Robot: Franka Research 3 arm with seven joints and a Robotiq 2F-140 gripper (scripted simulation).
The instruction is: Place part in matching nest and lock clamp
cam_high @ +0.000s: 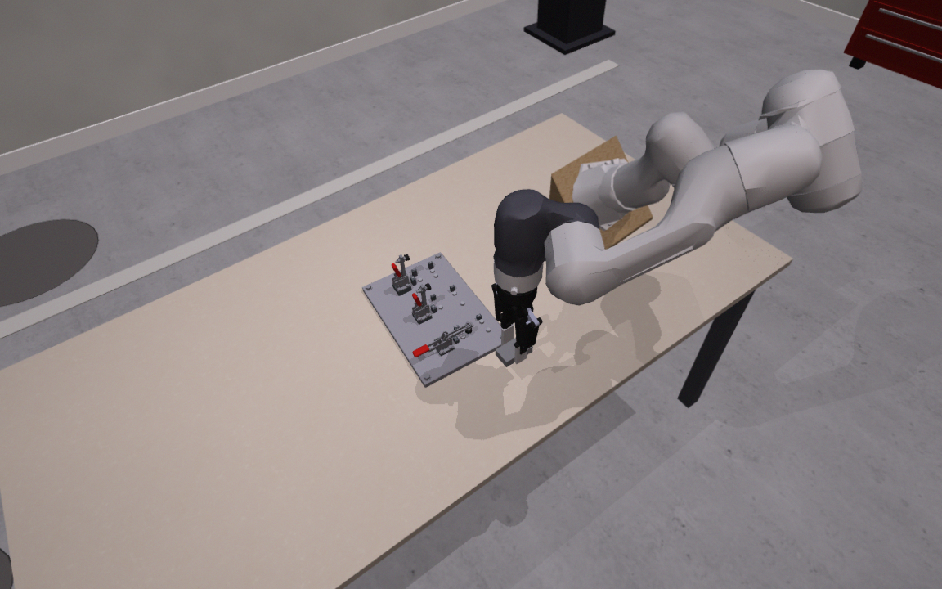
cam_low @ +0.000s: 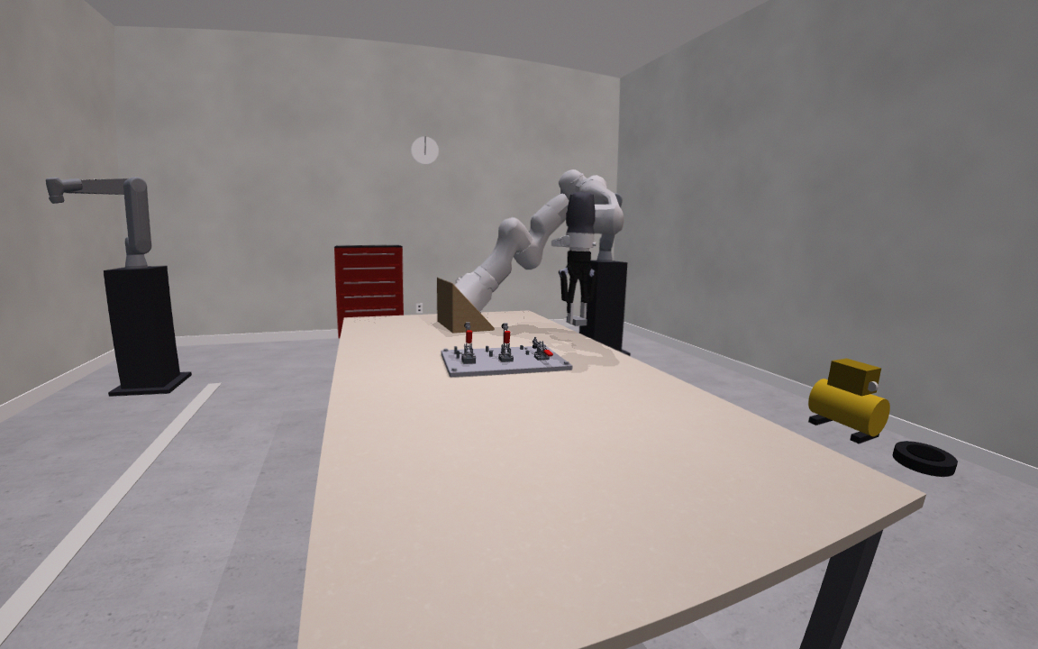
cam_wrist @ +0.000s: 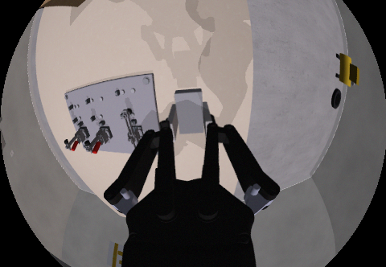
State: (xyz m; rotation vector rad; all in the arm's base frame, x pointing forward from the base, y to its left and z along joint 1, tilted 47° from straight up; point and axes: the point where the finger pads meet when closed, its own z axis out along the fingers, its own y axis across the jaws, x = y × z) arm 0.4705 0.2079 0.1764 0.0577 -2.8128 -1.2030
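My gripper is now 5 cm short of the grey fixture plate, 26 cm to the left of it and 12 cm above it. Round my hand: part: 3 cm below.
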